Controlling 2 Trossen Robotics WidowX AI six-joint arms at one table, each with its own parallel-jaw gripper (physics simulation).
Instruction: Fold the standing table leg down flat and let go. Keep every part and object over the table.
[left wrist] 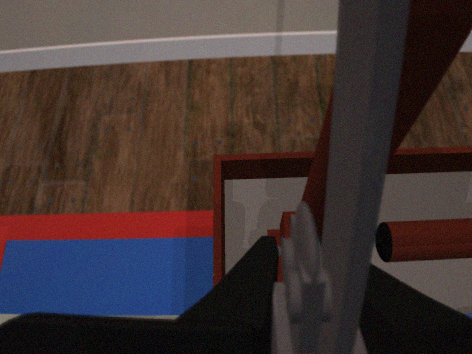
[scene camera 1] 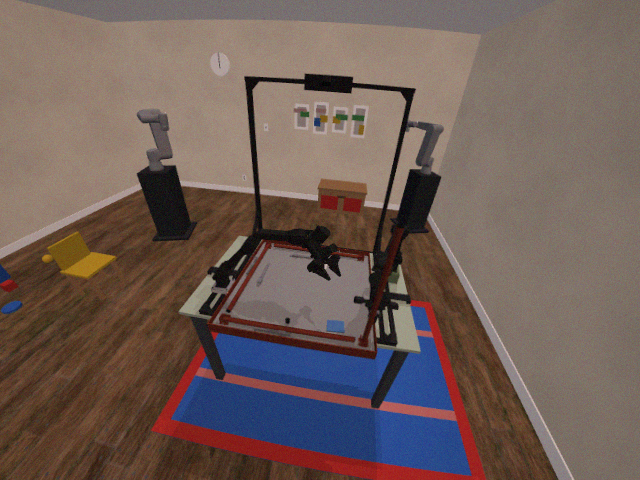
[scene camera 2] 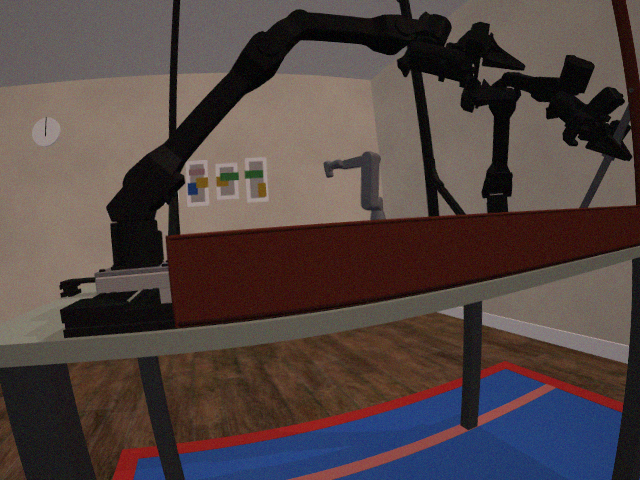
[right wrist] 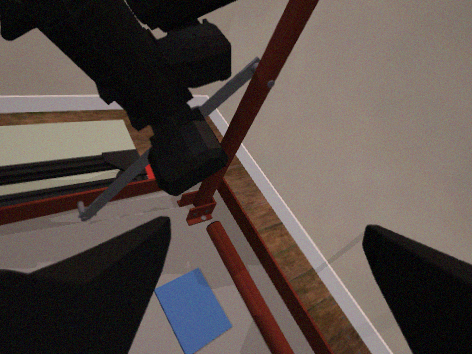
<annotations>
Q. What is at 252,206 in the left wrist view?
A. An upturned tabletop.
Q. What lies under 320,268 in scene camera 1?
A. My right gripper.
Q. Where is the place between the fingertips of my left gripper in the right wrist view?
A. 196,146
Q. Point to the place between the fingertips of my left gripper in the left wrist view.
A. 292,250
</annotations>
